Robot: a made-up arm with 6 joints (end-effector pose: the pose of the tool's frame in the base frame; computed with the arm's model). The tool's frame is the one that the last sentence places. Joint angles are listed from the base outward.
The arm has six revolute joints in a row. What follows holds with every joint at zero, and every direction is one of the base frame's. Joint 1 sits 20 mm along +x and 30 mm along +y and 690 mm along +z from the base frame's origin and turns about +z. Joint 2 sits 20 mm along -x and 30 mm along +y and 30 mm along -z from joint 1 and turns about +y. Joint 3 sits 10 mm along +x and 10 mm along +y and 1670 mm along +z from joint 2 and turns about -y. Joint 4 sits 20 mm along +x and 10 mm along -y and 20 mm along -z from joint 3 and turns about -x. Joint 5 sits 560 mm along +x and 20 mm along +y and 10 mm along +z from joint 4 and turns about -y. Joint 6 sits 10 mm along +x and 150 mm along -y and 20 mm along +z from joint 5 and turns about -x. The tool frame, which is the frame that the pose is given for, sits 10 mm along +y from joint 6; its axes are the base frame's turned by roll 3.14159, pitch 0 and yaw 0 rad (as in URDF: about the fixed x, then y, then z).
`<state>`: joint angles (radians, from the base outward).
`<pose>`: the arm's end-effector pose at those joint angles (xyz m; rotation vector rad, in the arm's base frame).
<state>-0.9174 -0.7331 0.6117 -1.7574 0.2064 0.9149</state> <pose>-0.4769 0.7277 2.4473 -2.0929 0.4508 -2.0674</pose>
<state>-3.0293 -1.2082 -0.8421 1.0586 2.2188 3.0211</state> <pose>1.1030 0.1851 1.5600 -2.0103 0.5962 -0.5625</pose>
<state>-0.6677 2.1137 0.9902 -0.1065 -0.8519 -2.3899</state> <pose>1.2515 -1.0795 -0.7647 0.2565 1.8205 0.2523</pose>
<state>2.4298 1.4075 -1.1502 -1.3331 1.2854 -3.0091</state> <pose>-0.7777 0.7549 0.7367 -1.2362 -0.1370 0.8525</pose>
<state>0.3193 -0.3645 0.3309 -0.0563 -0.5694 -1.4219</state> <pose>-0.0848 -0.1100 2.6131 -1.6328 -0.3857 0.1577</pose>
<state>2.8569 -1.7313 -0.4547 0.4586 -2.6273 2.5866</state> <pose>1.5209 -0.3075 0.9666 -1.1814 0.8872 1.5910</pose>
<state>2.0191 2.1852 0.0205 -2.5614 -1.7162 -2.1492</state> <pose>-0.5116 0.7996 -0.7628 0.4900 2.5076 0.7322</pose>
